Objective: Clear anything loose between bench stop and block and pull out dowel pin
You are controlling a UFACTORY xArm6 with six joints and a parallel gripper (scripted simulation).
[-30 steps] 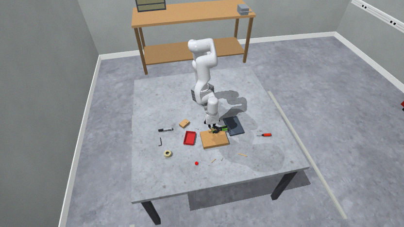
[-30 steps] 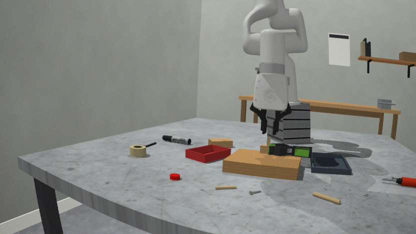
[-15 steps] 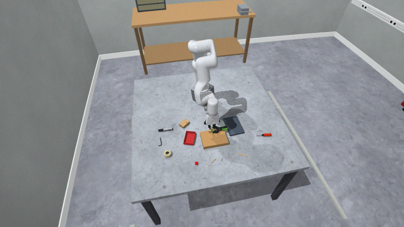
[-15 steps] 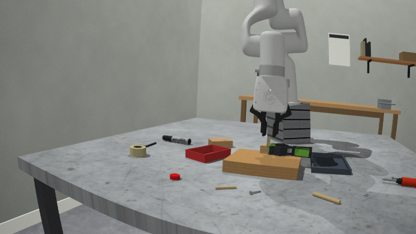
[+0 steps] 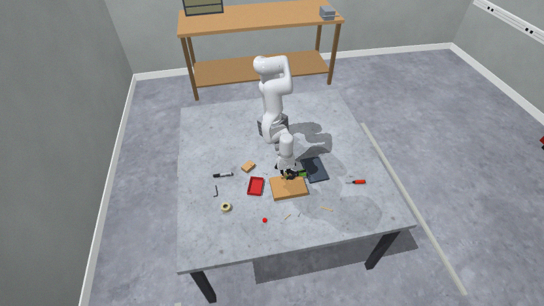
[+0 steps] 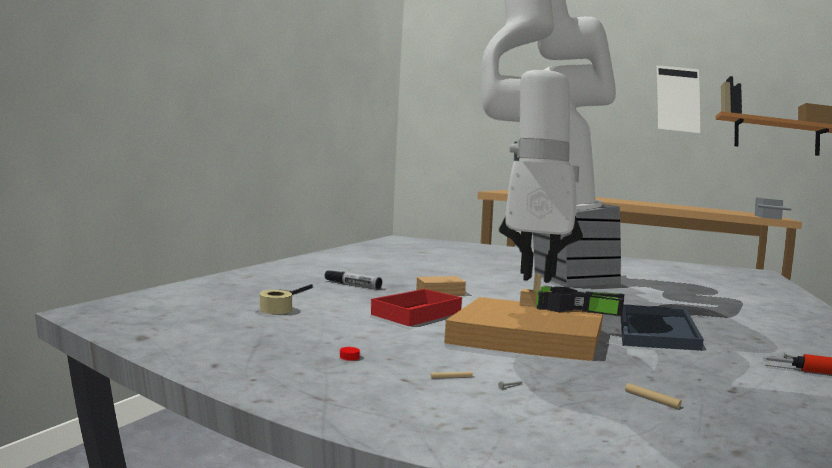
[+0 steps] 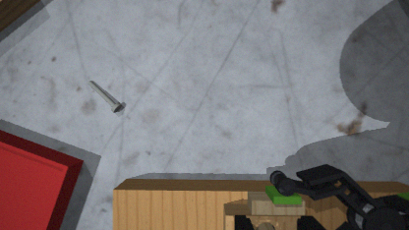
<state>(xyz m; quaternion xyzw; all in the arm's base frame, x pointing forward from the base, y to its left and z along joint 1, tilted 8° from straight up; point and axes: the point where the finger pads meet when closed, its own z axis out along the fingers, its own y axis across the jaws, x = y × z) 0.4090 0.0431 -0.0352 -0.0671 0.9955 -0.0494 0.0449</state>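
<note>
Right now the dowel pin is 30 mm below my hand. Round my hand: red tray (180 mm to the right, 80 mm below, 40 mm ahead); bench board (70 mm below, 50 mm ahead, 10 mm to the left); wooden block (50 mm below).
</note>
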